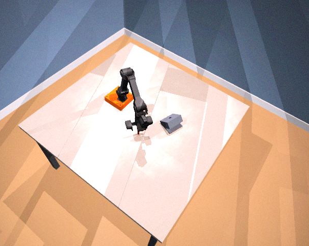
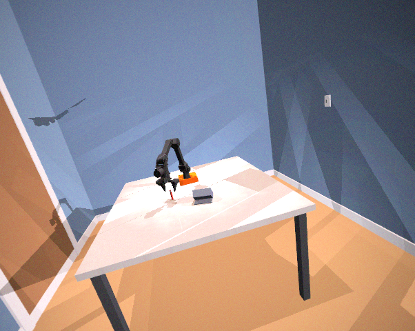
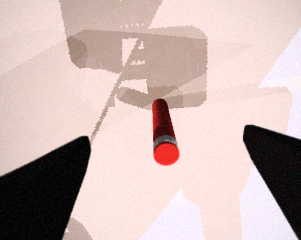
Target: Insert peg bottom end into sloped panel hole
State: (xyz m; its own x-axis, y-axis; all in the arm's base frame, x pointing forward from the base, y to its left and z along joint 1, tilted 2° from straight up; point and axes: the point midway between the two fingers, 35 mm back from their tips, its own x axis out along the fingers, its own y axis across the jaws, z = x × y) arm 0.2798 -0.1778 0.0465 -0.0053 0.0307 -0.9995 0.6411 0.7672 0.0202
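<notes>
My gripper tip is now 1 cm above the round red peg. Also, from my gripper tip: grey sloped panel: 22 cm to the left, 15 cm ahead, 3 cm below.
</notes>
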